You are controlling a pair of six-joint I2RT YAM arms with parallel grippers.
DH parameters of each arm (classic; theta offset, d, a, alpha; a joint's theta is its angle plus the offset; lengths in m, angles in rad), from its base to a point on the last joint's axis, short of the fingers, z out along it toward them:
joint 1: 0 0.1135 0.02 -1.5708
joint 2: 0 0 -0.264 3.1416
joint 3: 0.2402 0 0.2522 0
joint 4: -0.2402 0 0.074 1.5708
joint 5: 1.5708 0 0 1.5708
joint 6: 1.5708 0.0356 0 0
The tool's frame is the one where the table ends.
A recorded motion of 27 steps. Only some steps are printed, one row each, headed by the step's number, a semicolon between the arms.
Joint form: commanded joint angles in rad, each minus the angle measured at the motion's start. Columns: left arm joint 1, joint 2, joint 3, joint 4, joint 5, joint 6; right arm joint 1, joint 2, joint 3, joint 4, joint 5, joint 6.
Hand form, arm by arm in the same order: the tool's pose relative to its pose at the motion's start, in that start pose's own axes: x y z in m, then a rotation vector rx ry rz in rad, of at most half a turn. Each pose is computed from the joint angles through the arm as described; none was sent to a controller.
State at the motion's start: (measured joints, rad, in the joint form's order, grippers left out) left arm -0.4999 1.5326 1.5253 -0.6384 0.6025 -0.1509; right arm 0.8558 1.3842 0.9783 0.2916 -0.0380 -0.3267
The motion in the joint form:
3: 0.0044 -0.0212 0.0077 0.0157 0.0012 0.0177; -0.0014 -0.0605 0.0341 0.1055 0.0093 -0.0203
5: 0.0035 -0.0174 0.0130 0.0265 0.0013 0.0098; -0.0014 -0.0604 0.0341 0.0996 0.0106 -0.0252
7: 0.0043 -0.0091 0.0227 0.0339 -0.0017 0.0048; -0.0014 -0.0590 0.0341 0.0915 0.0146 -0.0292
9: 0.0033 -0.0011 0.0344 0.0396 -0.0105 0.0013; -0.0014 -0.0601 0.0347 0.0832 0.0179 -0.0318
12: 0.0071 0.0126 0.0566 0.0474 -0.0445 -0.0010; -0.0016 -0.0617 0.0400 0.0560 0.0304 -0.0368
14: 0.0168 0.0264 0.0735 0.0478 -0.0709 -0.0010; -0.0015 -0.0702 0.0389 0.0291 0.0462 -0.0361
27: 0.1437 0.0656 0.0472 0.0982 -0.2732 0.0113; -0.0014 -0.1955 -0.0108 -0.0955 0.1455 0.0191
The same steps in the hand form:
3: -0.0049 -0.0053 -0.0091 0.0031 -0.0381 0.0409; -0.0383 -0.0131 -0.0172 0.0762 -0.1852 -0.0269
5: -0.0070 -0.0057 -0.0086 0.0054 -0.0477 0.0404; -0.0376 -0.0129 -0.0170 0.0759 -0.1790 -0.0314
7: -0.0097 -0.0049 -0.0076 0.0031 -0.0557 0.0399; -0.0364 -0.0127 -0.0165 0.0768 -0.1685 -0.0348
9: -0.0126 -0.0049 -0.0068 -0.0036 -0.0644 0.0420; -0.0360 -0.0127 -0.0166 0.0779 -0.1611 -0.0368
12: -0.0183 -0.0028 -0.0067 -0.0379 -0.0853 0.0458; -0.0353 -0.0130 -0.0168 0.0834 -0.1376 -0.0403
14: -0.0223 0.0017 -0.0068 -0.0709 -0.0970 0.0420; -0.0341 -0.0130 -0.0187 0.0915 -0.1140 -0.0380
27: -0.0239 0.0585 -0.0184 -0.3712 -0.1640 -0.0264; -0.0331 -0.0151 -0.0502 0.1673 -0.0390 0.0223

